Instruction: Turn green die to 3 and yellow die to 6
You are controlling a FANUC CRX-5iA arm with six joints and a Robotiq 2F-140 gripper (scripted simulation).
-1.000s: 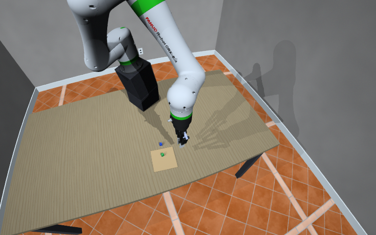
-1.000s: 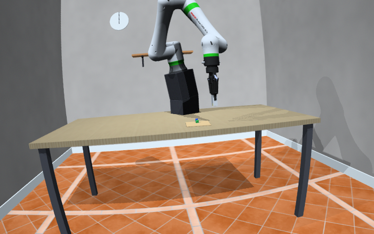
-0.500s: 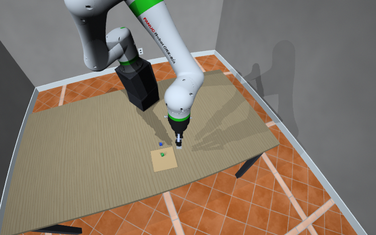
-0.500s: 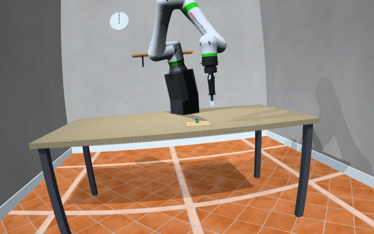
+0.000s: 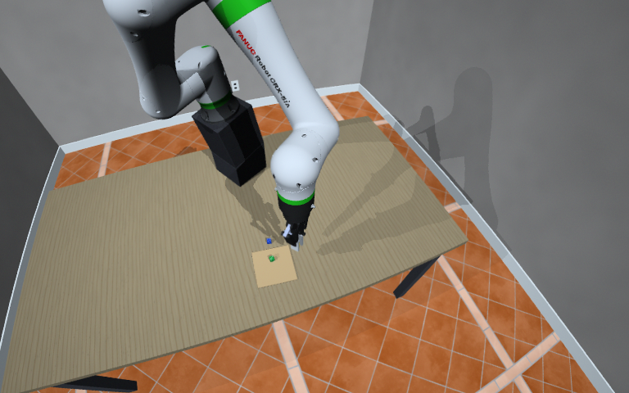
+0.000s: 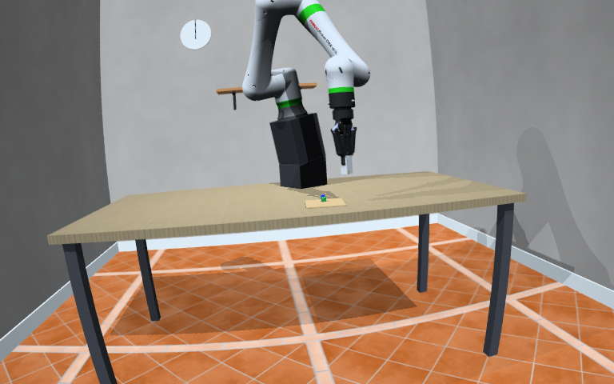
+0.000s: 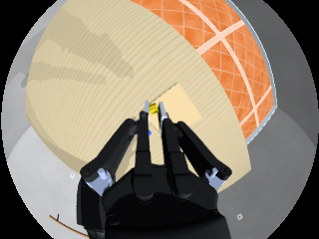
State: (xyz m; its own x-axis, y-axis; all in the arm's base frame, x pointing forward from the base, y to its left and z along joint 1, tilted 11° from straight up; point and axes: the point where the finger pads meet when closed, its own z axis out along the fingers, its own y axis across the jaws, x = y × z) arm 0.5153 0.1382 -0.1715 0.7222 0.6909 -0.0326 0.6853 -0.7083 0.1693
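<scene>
My hand is 9 cm to the left of the tan mat and 13 cm above it. From my hand the other things lie so: blue die 10 cm behind, 8 cm to the right, 13 cm below; green die 2 cm behind, 9 cm to the right, 12 cm below; yellow die 3 cm below.
</scene>
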